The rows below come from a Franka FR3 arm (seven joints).
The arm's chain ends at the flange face. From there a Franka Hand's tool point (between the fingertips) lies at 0.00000 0.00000 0.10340 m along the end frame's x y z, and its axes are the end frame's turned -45 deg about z.
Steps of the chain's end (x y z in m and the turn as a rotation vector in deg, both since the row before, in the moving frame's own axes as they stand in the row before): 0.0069, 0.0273, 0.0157, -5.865, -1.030, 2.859; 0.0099, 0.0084, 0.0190, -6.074, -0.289, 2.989; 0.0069, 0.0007, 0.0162, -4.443, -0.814, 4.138; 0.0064, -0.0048, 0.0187, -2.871, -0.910, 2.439; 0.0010, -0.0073, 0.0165, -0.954, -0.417, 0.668; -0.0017, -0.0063, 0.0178, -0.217, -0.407, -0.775
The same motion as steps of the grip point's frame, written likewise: -0.0234, 0.0301, 0.0151, -3.419, -4.876, 2.859; -0.0072, 0.0201, 0.0184, -4.091, -4.499, 2.989; -0.0025, 0.0098, 0.0159, -2.566, -3.717, 4.138; 0.0030, 0.0035, 0.0186, -1.387, -2.674, 2.439; 0.0041, -0.0038, 0.0165, -0.380, -0.969, 0.668; 0.0025, -0.0059, 0.0178, 0.134, -0.441, -0.775
